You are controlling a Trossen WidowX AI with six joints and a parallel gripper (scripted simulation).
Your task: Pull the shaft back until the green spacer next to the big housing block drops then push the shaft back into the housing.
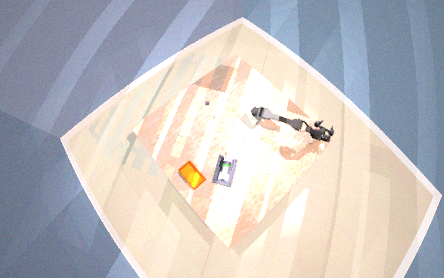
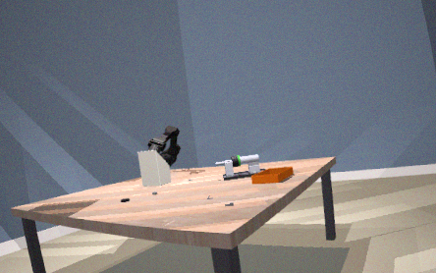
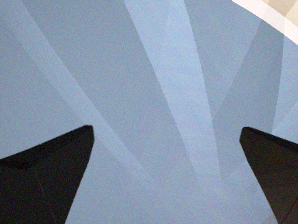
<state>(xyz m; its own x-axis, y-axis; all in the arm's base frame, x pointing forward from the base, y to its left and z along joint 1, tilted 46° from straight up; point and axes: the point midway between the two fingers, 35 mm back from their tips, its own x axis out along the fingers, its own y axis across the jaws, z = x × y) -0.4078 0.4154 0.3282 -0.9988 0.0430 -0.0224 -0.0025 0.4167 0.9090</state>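
The green spacer is 900 mm ahead of my gripper tip, 380 mm to the right of it and 30 mm below it. The rest, counted from my gripper tip: orange flat block (1130 mm ahead, 530 mm to the right, 100 mm below); grey shaft (870 mm ahead, 400 mm to the right, 30 mm below).
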